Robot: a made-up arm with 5 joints.
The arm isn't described. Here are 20 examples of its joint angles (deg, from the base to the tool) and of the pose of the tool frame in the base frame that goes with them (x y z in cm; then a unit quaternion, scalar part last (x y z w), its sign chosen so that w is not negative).
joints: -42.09 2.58 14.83 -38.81 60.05
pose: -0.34 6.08 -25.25 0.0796 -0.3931 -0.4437 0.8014
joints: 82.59 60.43 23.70 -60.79 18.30
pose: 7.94 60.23 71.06 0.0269 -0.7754 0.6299 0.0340
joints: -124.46 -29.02 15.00 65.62 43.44
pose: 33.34 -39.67 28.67 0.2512 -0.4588 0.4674 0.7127
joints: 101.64 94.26 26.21 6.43 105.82
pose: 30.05 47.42 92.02 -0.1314 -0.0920 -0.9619 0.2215
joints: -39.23 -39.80 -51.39 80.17 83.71
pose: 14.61 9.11 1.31 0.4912 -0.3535 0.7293 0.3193
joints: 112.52 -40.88 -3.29 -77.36 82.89
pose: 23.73 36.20 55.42 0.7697 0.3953 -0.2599 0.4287
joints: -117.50 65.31 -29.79 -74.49 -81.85
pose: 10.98 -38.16 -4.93 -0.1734 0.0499 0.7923 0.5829
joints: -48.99 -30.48 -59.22 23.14 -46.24
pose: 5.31 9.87 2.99 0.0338 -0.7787 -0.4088 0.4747
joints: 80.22 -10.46 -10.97 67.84 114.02
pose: -1.78 53.49 43.63 0.4722 -0.8047 -0.3452 0.1014
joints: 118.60 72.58 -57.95 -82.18 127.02
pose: 19.74 0.49 80.32 0.2079 0.7562 -0.5359 0.3126
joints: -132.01 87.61 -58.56 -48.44 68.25
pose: 17.61 -40.21 -8.55 0.1765 0.9229 0.3105 0.1437
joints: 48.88 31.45 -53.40 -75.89 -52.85
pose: -6.20 45.43 45.99 0.8468 -0.2932 0.4259 0.1250
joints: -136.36 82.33 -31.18 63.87 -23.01
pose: 22.25 -57.96 6.65 -0.4605 0.8541 -0.2230 0.0933
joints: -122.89 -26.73 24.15 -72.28 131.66
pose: 34.12 -33.99 21.07 -0.3344 -0.0962 0.2038 0.9151
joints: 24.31 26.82 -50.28 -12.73 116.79
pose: -16.20 49.51 27.79 0.1526 -0.4204 -0.2064 0.8703
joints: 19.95 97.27 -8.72 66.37 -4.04
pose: -11.51 84.67 11.42 0.1043 0.5967 0.7596 0.2369
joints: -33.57 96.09 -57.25 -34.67 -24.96
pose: -12.93 51.24 -19.29 0.3745 0.1291 0.7433 0.5390
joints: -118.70 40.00 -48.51 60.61 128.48
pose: 3.56 -38.30 4.18 -0.4507 -0.1414 0.8793 0.0611
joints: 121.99 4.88 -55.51 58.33 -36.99
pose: 4.89 12.72 62.45 0.1372 0.3548 -0.9242 0.0343
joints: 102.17 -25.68 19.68 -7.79 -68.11
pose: 10.24 48.01 61.62 -0.0801 0.9024 -0.3494 0.2393
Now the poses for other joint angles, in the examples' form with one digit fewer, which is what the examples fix.
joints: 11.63 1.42 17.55 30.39 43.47
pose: -13.7 51.6 -9.9 0.513 -0.407 -0.655 0.377
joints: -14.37 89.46 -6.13 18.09 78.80
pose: -14.2 60.7 -25.0 -0.122 -0.816 -0.515 0.234
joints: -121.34 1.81 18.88 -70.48 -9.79
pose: 28.4 -38.5 17.6 -0.441 -0.675 -0.569 0.161
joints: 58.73 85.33 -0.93 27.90 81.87
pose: -0.3 78.2 60.1 -0.134 -0.420 -0.831 0.339
